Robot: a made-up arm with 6 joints. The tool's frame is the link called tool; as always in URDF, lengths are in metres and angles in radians. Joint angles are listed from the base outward. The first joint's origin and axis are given. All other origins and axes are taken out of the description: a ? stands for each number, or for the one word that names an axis. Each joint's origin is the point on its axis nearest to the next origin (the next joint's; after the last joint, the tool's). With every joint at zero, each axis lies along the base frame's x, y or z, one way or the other. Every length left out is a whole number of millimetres.
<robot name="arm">
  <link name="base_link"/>
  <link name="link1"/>
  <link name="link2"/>
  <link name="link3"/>
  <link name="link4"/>
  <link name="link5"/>
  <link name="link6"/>
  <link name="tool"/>
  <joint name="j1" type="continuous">
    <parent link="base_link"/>
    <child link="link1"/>
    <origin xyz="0.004 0 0.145"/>
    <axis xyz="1 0 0"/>
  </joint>
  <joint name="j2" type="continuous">
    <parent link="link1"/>
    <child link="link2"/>
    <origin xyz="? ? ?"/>
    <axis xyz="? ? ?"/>
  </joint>
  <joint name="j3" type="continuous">
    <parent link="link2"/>
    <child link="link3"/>
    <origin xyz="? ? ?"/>
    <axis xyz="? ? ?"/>
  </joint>
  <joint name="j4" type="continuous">
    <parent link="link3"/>
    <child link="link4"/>
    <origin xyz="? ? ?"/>
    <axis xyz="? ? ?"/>
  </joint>
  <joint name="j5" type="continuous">
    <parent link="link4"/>
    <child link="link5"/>
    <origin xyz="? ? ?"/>
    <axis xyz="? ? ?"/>
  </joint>
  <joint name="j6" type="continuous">
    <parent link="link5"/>
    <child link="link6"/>
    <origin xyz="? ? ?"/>
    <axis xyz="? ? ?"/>
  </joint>
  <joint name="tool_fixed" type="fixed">
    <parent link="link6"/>
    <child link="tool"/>
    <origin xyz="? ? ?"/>
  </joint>
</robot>
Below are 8 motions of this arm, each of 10 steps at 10 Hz.
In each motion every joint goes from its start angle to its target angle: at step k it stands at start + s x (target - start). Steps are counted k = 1, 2, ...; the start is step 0. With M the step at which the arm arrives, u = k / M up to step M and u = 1 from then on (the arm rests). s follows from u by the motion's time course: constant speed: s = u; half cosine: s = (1 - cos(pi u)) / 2; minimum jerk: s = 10 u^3 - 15 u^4 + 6 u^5.
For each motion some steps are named. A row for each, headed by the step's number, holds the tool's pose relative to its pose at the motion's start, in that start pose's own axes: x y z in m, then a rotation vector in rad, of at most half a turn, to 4 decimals.
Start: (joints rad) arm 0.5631 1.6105 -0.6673 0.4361 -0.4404 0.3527
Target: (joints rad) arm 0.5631 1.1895 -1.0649 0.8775 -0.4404 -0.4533
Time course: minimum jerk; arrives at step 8
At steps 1, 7, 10:
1: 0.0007 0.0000 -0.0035 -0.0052 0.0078 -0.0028
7: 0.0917 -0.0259 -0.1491 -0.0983 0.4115 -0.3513
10: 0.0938 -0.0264 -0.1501 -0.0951 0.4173 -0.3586

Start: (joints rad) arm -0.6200 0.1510 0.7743 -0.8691 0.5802 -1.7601
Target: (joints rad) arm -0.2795 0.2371 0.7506 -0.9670 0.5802 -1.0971
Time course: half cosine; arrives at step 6
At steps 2, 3, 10:
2: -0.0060 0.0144 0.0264 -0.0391 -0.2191 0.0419
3: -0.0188 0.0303 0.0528 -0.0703 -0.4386 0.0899
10: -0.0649 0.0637 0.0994 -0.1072 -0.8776 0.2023

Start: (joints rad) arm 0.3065 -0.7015 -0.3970 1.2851 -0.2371 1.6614
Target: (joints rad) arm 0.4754 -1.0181 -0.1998 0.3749 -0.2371 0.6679
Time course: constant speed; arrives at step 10
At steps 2, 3, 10:
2: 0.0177 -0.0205 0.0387 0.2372 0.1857 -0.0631
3: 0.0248 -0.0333 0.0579 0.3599 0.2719 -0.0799
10: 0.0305 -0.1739 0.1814 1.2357 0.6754 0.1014

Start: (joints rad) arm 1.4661 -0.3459 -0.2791 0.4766 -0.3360 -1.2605
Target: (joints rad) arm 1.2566 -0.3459 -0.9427 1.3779 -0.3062 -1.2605
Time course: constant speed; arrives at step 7
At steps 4, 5, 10:
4: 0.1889 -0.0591 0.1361 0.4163 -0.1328 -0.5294
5: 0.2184 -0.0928 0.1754 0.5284 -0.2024 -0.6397
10: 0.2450 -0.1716 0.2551 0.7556 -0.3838 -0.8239

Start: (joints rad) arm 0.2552 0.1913 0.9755 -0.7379 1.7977 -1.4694
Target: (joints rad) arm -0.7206 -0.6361 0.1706 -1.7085 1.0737 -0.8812
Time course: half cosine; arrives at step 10
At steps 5, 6, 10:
5: -0.0587 0.0719 0.0258 0.7853 0.4428 -0.7809
6: -0.0679 0.0747 0.0259 1.0024 0.6354 -0.9207
10: -0.0921 0.0932 0.0103 1.4709 1.0770 -0.9423

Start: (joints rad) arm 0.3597 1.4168 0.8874 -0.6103 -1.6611 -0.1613
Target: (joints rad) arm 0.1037 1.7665 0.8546 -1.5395 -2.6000 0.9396
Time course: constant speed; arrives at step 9
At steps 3, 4, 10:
3: -0.0034 0.1106 -0.0711 -0.4338 -0.6318 -0.1555
4: 0.0032 0.1468 -0.1042 -0.5998 -0.8265 -0.1874
10: 0.1304 0.2615 -0.3264 -1.6056 -1.5735 -0.1571

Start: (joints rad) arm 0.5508 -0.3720 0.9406 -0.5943 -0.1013 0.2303
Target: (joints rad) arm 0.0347 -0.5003 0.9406 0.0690 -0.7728 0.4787
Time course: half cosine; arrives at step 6
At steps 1, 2, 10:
1: 0.0066 0.0044 -0.0225 -0.0732 0.0188 -0.0291
2: 0.0222 0.0089 -0.0908 -0.2786 0.0774 -0.0949
10: -0.0045 -0.1219 -0.4238 -1.1468 0.4434 -0.1583

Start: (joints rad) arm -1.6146 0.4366 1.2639 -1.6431 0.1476 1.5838
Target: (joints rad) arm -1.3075 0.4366 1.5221 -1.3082 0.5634 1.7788
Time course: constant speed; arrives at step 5
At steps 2, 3, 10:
2: 0.0450 -0.0674 -0.0001 -0.1392 -0.3293 -0.1705
3: 0.0596 -0.1014 0.0110 -0.1990 -0.5015 -0.2603
10: 0.0655 -0.1655 0.0458 -0.2974 -0.8576 -0.4489

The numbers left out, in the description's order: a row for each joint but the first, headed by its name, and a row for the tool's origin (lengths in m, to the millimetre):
j2: xyz 0 0.264 0.102, axis 0 0 -1
j3: xyz -0.035 -0.091 0, axis 1 0 0
j4: xyz 0 0.03 -0.293, axis 0 0 -1
j5: xyz -0.073 0.061 0, axis 1 0 0
j6: xyz 0 0.174 0.268, axis 0 -1 0
tool: xyz 0.12 0 -0.048

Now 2 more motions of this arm.
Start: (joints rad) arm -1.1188 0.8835 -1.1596 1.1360 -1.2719 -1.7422
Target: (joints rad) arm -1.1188 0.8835 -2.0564 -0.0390 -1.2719 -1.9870
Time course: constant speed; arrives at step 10
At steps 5, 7, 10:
5: 0.2202 0.0382 0.0930 0.2186 -0.5306 -0.2575
7: 0.3177 0.0190 0.1642 0.2886 -0.7179 -0.4179
10: 0.4483 -0.0678 0.2900 0.3699 -0.9577 -0.7138

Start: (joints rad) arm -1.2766 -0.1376 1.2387 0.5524 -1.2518 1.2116
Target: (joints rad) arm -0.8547 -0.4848 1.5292 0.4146 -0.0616 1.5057
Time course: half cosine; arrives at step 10
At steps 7, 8, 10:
7: 0.0328 -0.5890 0.0810 0.8485 -0.0182 -1.1135
8: 0.0020 -0.6450 0.0424 0.9401 0.0353 -1.2756
10: -0.0292 -0.6818 0.0045 1.0122 0.0950 -1.4141

